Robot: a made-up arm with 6 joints.
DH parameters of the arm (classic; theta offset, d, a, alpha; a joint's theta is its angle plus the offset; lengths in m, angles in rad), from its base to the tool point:
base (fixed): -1.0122 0 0.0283 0
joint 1: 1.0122 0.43 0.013 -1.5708
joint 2: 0.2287 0 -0.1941 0
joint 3: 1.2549 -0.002 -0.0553 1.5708
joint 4: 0 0.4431 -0.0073 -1.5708
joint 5: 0 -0.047 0.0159 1.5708
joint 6: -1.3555 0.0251 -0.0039 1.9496
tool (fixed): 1.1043 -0.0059 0 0
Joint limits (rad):
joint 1: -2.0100..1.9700
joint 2: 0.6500..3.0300
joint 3: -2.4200..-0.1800
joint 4: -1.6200..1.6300
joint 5: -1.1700..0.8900
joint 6: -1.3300..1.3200
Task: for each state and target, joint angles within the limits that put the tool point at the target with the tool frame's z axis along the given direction. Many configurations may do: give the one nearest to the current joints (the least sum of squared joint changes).
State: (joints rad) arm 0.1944 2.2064 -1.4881 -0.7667 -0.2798 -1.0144
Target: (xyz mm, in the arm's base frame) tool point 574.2 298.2 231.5 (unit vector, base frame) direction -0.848 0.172 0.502
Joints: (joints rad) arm 0.5714 2.8384 -2.1105 -0.7575 -0.6501 -0.6800
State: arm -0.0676 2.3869 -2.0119 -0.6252 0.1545 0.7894
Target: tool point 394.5 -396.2 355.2 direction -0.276 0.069 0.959
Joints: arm -0.7107 1.8761 -1.0946 -0.4826 -0.6524 0.2056
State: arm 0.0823 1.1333 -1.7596 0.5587 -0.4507 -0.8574
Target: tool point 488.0 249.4 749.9 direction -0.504 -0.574 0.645
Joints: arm 0.5789 1.7650 -1.9457 0.7363 -0.2130 -0.6567
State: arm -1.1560 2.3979 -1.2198 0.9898 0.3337 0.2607
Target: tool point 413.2 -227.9 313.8 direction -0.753 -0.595 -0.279
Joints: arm -0.4907 1.7512 -0.9489 1.3649 0.3594 0.5338
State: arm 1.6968 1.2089 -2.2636 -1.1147 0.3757 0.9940
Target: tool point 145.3 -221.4 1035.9 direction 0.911 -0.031 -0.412
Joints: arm 1.9675 0.6548 -2.2691 -0.3774 0.1710 1.3200
